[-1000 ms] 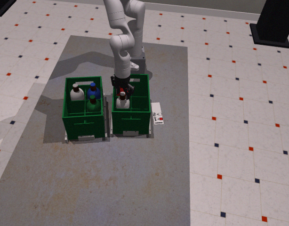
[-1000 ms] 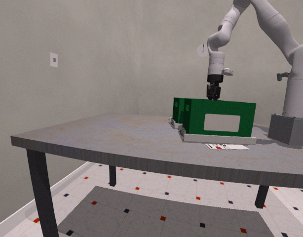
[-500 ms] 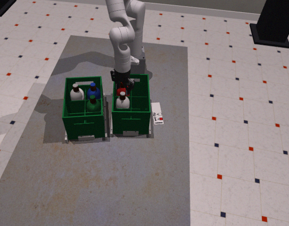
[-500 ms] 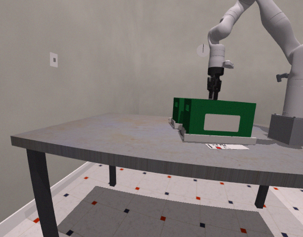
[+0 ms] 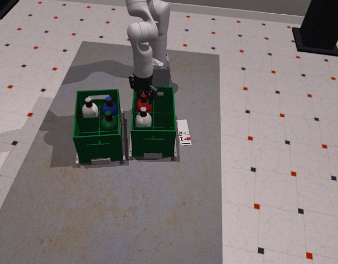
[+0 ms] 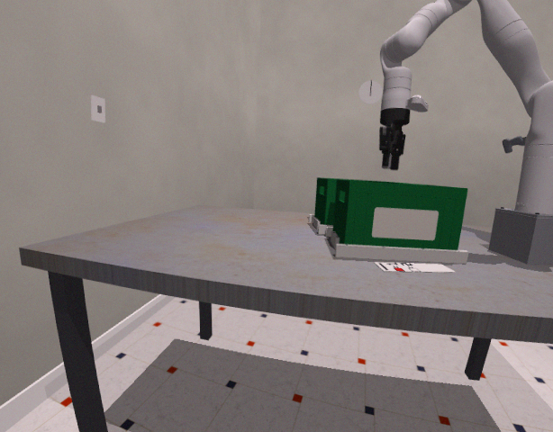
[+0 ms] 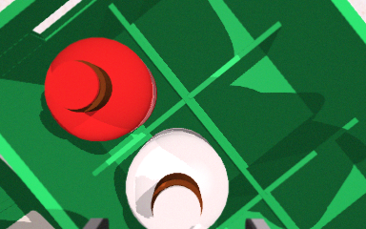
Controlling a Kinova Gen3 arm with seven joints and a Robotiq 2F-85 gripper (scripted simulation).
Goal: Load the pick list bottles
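My gripper is now 160 mm to the left of the blue bottle, 140 mm above it and 40 mm past it. The rest, counted from my hand: red-label bottle (140 mm below, 90 mm behind, 10 mm to the right); green bottle (140 mm to the right, 140 mm below, 50 mm ahead); pick list (220 mm below, 180 mm to the left, 40 mm behind).
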